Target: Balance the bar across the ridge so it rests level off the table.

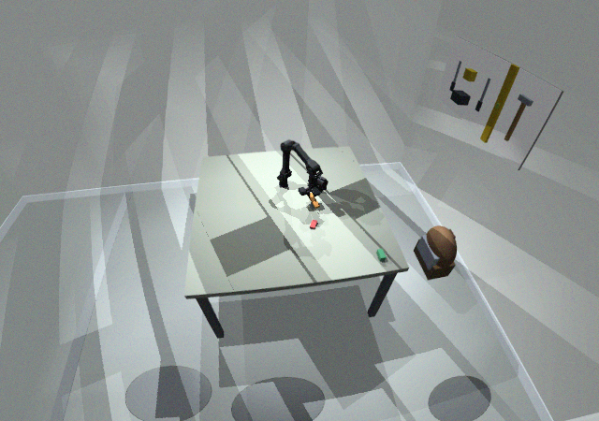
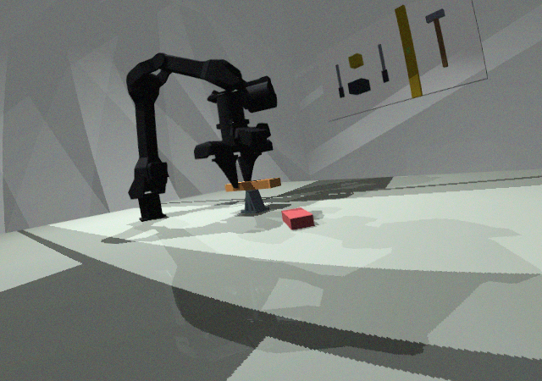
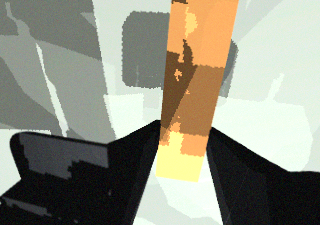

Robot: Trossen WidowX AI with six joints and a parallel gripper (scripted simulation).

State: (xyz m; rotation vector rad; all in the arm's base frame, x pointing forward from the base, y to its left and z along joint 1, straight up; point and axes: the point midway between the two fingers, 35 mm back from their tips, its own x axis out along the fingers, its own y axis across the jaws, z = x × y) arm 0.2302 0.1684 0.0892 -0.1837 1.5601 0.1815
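Now: the orange bar 30 mm ahead of my gripper tip and 10 mm to the left of it. Also, from my gripper tip: green block (510 mm ahead, 330 mm to the left, 40 mm below); red block (200 mm ahead, 50 mm below, 20 mm to the right).
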